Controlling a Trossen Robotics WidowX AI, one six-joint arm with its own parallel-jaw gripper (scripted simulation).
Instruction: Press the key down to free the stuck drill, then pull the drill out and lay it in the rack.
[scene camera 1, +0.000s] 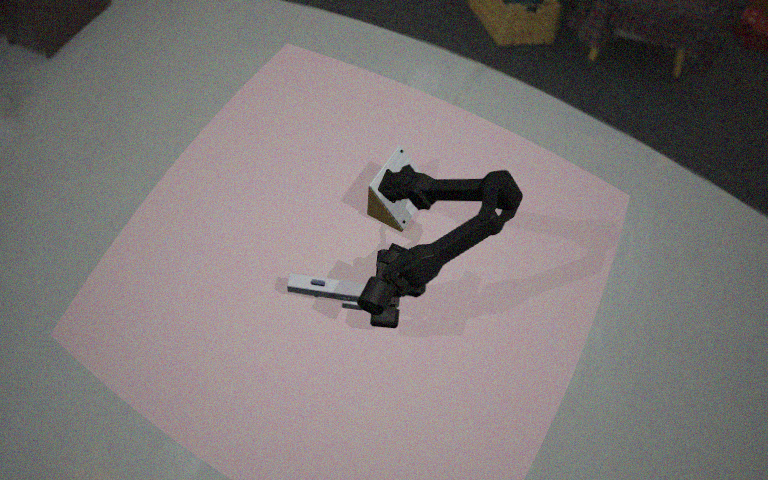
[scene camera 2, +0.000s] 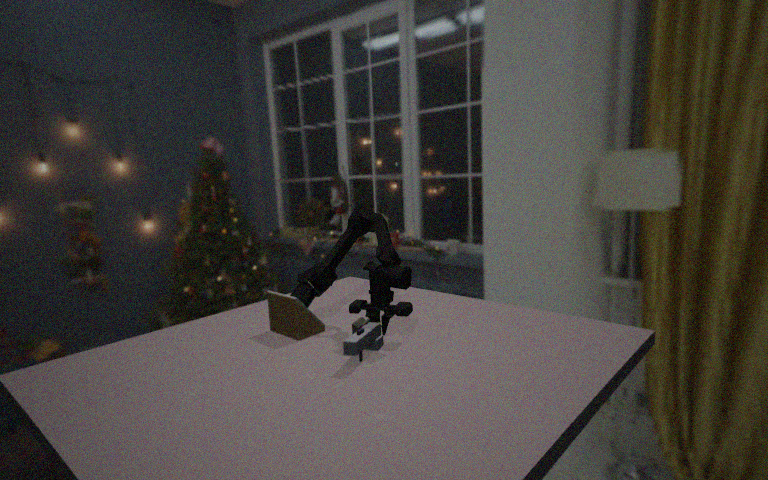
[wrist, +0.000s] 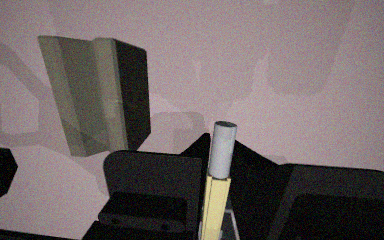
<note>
I see my gripper (scene camera 2: 382, 335) and a grey holder block (scene camera 1: 348, 291).
My gripper shows as well in scene camera 1 (scene camera 1: 385, 302) and in the wrist view (wrist: 214, 138).
</note>
